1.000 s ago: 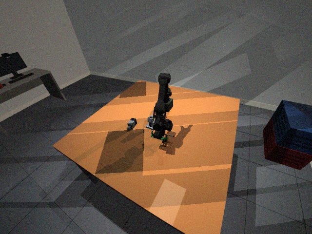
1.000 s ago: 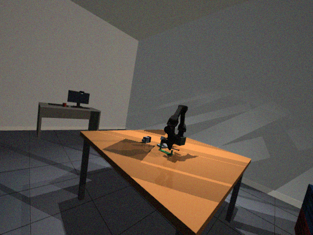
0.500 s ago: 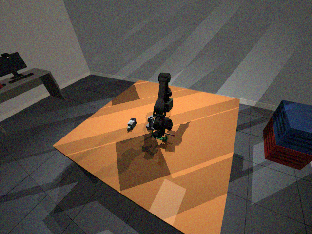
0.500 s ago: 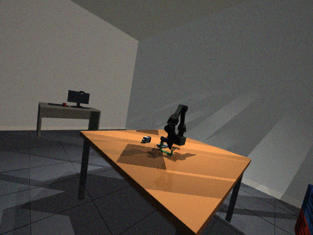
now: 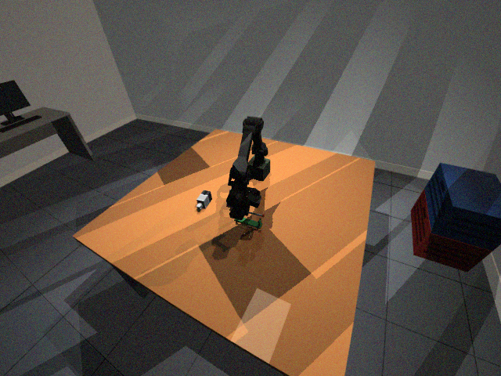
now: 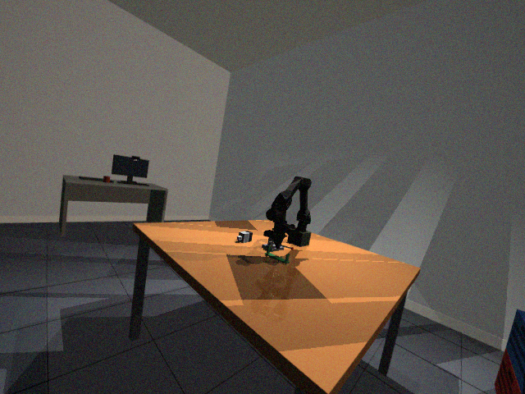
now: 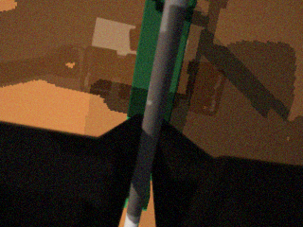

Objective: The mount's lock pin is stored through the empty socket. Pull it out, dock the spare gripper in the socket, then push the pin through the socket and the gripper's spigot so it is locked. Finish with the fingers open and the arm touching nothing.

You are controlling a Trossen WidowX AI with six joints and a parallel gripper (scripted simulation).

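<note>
My gripper tip is now 30 mm above the green mount. Round my gripper tip: spare gripper: 10 mm ahead, 270 mm to the right, 20 mm below.
</note>
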